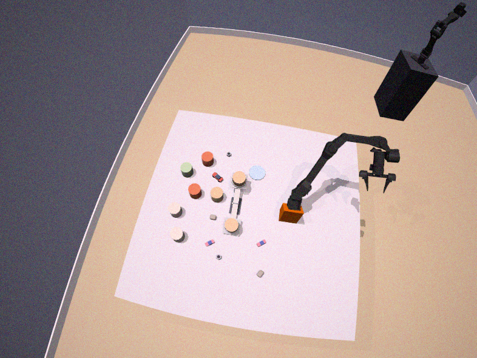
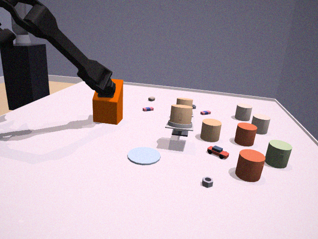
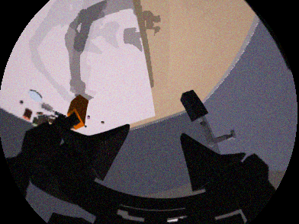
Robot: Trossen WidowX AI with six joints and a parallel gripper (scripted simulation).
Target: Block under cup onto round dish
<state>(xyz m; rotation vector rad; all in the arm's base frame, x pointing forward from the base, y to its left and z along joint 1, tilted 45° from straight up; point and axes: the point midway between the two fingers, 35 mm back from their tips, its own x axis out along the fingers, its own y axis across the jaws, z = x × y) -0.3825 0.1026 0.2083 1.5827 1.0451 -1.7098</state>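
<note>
The grey block is 71 cm ahead of my gripper tip, 26 cm below it and 15 cm to the left of it. From my gripper tip the other things lie so: pale blue round dish (60 cm ahead, 30 cm below, 21 cm to the right); then toy car (83 cm ahead, 29 cm below, 15 cm to the right); then balance (71 cm ahead, 26 cm below, 2 cm to the left).
</note>
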